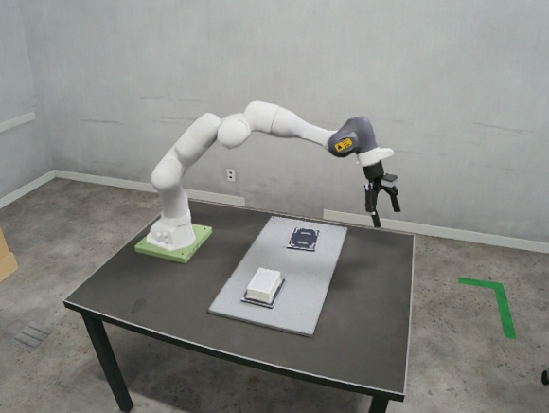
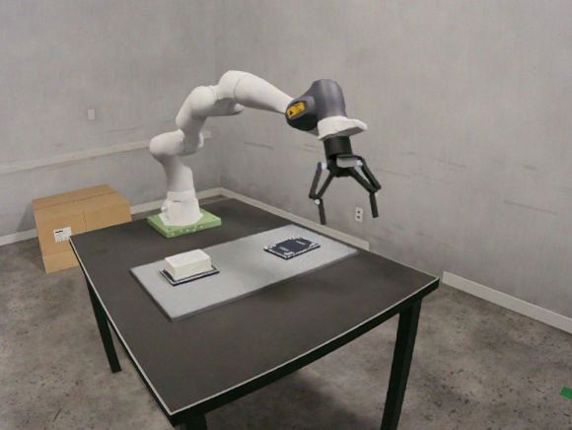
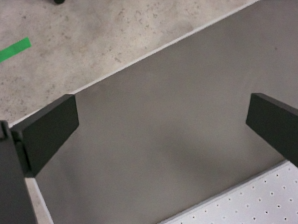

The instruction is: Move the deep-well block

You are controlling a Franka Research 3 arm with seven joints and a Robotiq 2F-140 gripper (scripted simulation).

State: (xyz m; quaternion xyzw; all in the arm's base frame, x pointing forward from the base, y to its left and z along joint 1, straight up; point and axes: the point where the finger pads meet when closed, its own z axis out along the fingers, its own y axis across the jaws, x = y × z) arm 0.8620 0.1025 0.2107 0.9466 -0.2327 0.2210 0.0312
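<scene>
The white 96-well deep-well block lies 400 mm behind my hand, 300 mm to the right of it and 190 mm below it. Also, from my hand: plate nest N2: 340 mm behind, 210 mm below, 80 mm to the left; then plate nest N1: 400 mm behind, 300 mm to the right, 210 mm below.
</scene>
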